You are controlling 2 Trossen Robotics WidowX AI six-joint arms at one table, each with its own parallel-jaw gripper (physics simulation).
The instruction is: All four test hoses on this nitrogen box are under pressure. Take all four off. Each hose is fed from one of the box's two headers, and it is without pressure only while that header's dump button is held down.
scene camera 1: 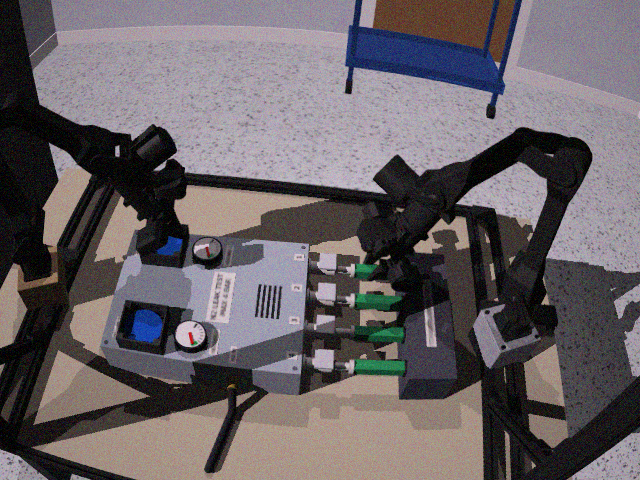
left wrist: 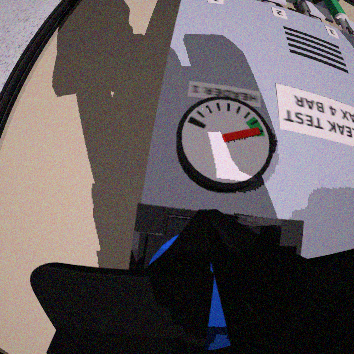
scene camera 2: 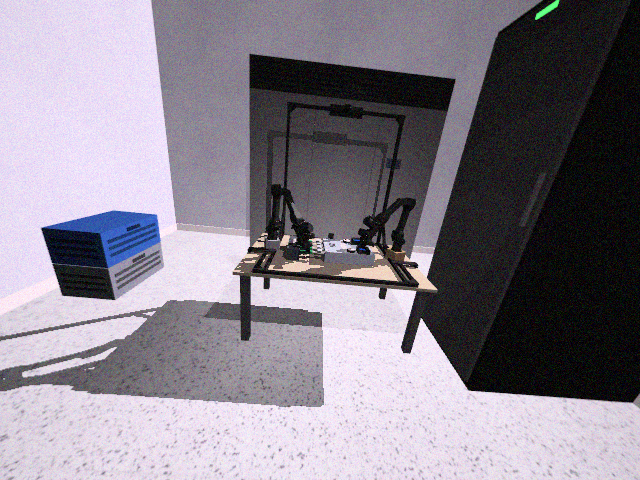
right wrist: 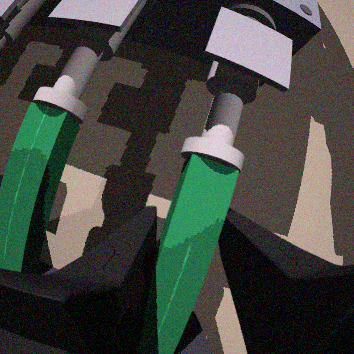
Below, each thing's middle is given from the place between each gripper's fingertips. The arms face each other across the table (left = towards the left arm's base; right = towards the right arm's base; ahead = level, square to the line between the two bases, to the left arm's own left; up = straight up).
I see my left gripper 90 mm past the dark block [scene camera 1: 427,348], 450 mm to the left of it and 70 mm above it.
Right now the dark block is 10 cm behind my right hand, 11 cm to the right of it and 1 cm below it.
